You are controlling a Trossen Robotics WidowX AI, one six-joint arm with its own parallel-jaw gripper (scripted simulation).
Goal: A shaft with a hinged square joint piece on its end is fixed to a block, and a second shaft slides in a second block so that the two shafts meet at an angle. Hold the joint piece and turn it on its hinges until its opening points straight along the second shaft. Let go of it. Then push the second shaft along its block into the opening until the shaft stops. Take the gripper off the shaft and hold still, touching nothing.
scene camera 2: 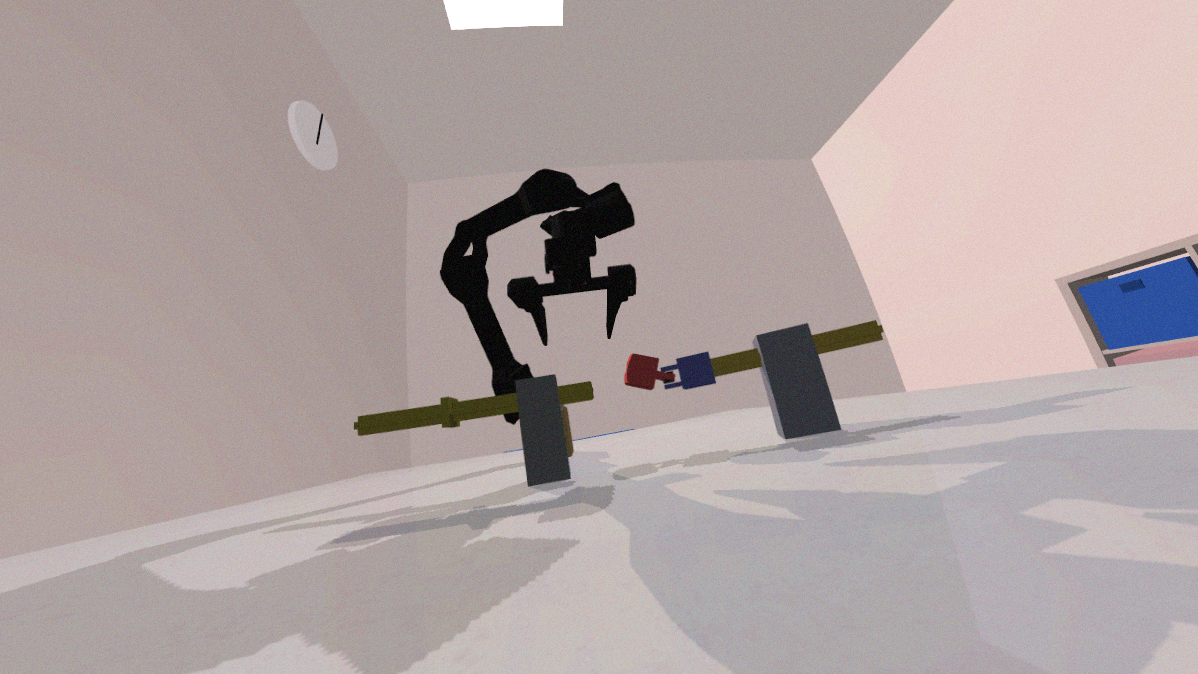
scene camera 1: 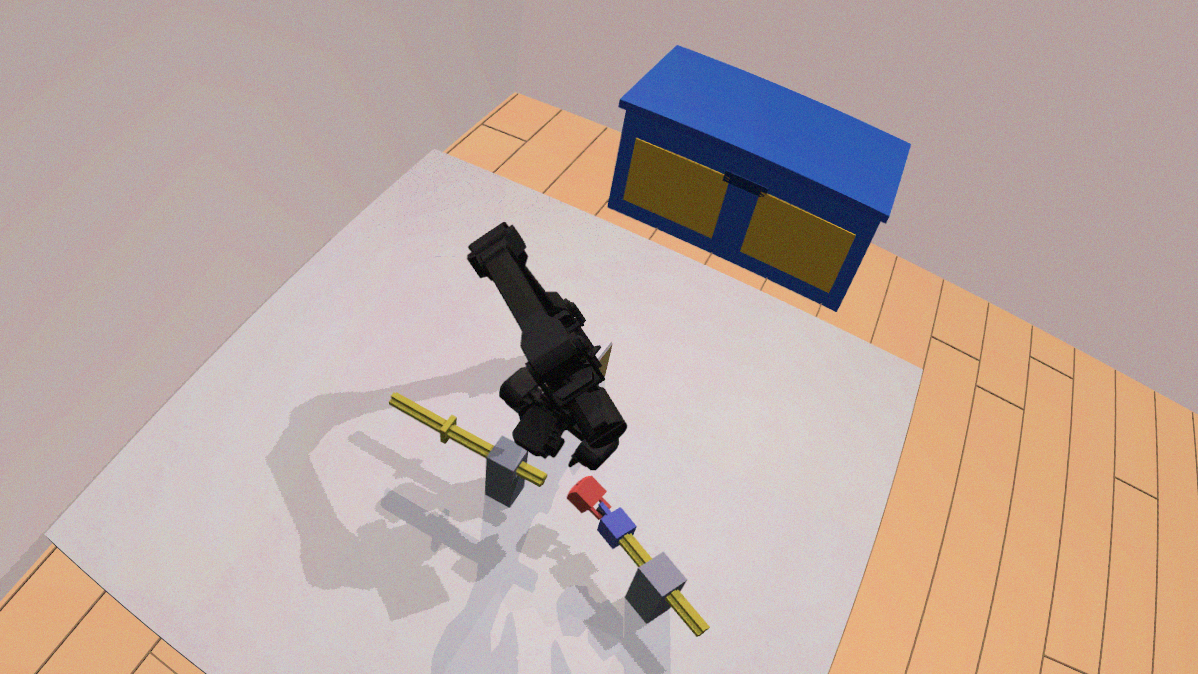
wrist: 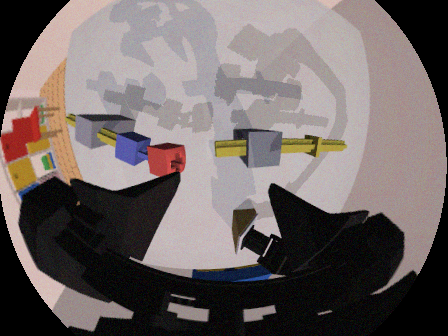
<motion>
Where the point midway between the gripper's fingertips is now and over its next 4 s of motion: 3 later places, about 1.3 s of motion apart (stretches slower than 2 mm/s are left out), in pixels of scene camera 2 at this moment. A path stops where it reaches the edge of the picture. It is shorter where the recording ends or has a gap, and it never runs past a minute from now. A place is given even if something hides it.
My gripper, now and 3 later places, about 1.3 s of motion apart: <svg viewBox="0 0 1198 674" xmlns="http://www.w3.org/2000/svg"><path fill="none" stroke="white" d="M576 341L580 364L620 379L633 400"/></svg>
</motion>
